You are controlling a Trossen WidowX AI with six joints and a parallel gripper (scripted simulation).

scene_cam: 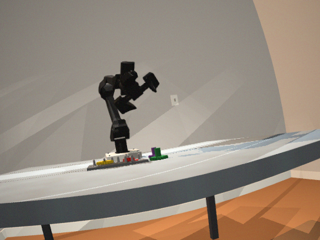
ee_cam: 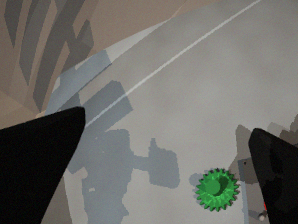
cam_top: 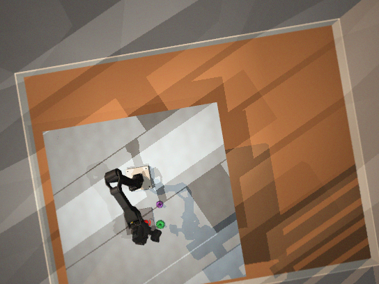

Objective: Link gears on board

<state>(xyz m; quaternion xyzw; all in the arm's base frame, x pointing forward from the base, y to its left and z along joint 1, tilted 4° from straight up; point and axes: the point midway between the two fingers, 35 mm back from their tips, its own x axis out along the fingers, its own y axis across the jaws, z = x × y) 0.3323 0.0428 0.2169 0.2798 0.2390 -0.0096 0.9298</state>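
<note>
My gripper tip is 200 mm above the purple gear, 150 mm past it and 50 mm to the right of it. Round my gripper tip: grey board (210 mm below, 130 mm to the right, 70 mm behind); green gear (200 mm below, 10 mm to the left); red gear (200 mm below, 80 mm to the right, 50 mm behind).
</note>
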